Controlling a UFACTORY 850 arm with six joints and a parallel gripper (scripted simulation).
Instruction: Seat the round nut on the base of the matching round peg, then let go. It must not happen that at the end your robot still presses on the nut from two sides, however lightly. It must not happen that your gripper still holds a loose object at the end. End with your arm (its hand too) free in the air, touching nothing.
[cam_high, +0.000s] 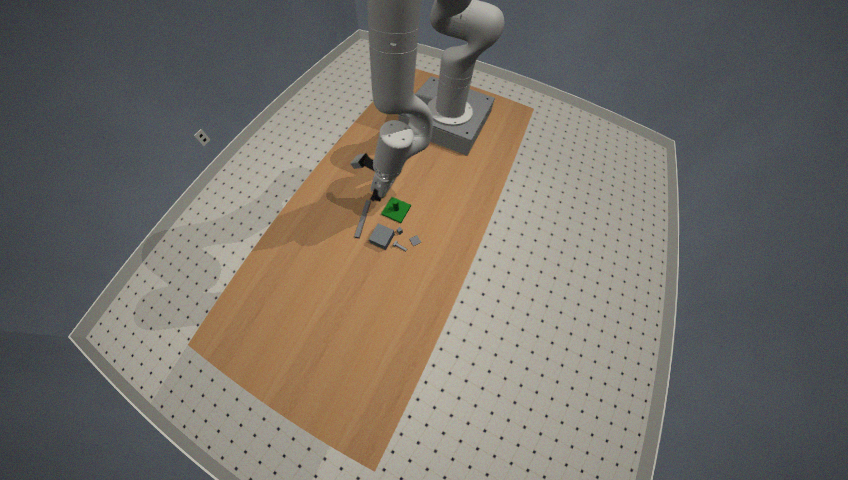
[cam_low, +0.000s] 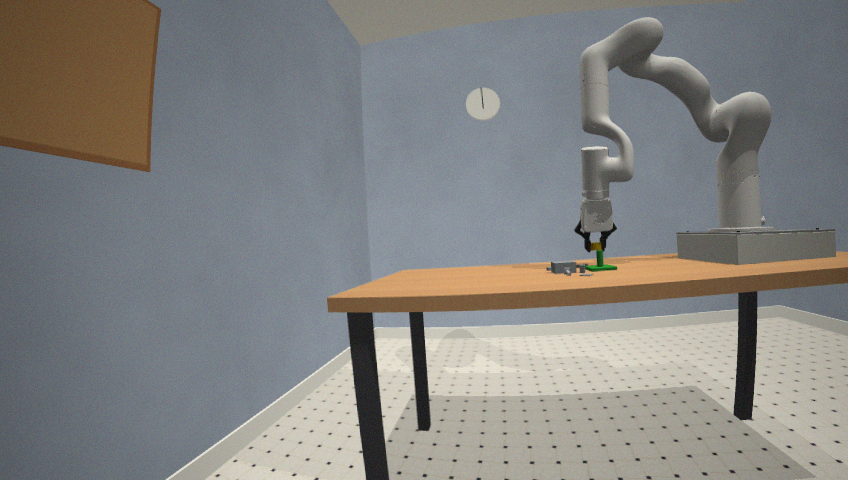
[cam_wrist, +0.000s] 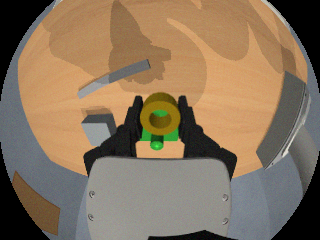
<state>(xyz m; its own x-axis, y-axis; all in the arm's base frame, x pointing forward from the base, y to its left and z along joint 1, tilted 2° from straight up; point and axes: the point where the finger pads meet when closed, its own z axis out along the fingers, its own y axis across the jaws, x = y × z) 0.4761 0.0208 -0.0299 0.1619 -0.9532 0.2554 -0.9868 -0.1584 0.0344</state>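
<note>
The long grey bar lies 9 cm ahead of my hand, 1 cm to the right of it and 7 cm below it. The rest, counted from my hand: grey block 11 cm ahead, 9 cm to the left, 6 cm below; then small grey bolt 10 cm ahead, 15 cm to the left, 7 cm below; then small grey plate 5 cm ahead, 18 cm to the left, 7 cm below.
</note>
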